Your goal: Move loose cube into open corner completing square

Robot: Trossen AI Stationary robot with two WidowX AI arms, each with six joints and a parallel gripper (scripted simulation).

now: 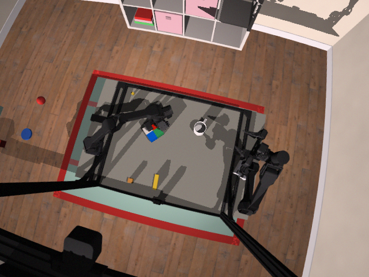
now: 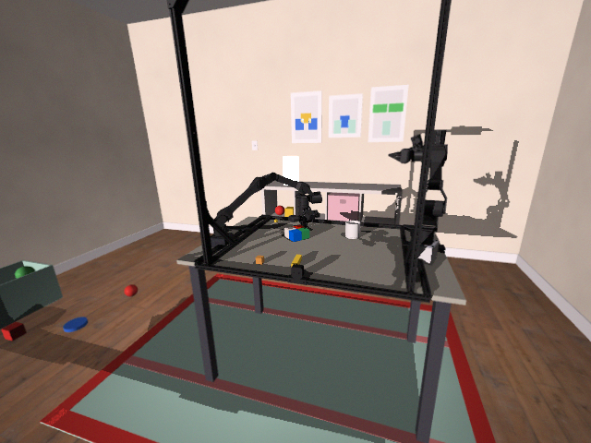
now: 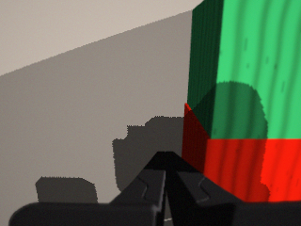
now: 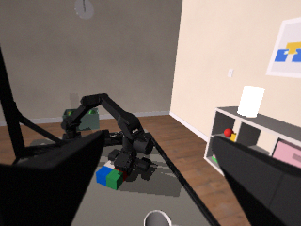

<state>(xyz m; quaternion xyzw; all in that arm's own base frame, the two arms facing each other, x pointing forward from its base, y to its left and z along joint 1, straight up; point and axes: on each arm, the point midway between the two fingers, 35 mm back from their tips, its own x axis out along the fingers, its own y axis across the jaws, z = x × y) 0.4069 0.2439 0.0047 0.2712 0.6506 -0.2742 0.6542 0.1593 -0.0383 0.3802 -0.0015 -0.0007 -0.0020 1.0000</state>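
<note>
Right now the red cube is 30 mm to the left of my left hand, 30 mm below it and 30 mm behind it. From my left hand the other things lie so: green cube: 60 mm behind, 30 mm below, 10 mm to the right; blue cube: 100 mm behind, 30 mm to the left, 30 mm below; white cube: 70 mm to the left, 60 mm behind, 30 mm below.
</note>
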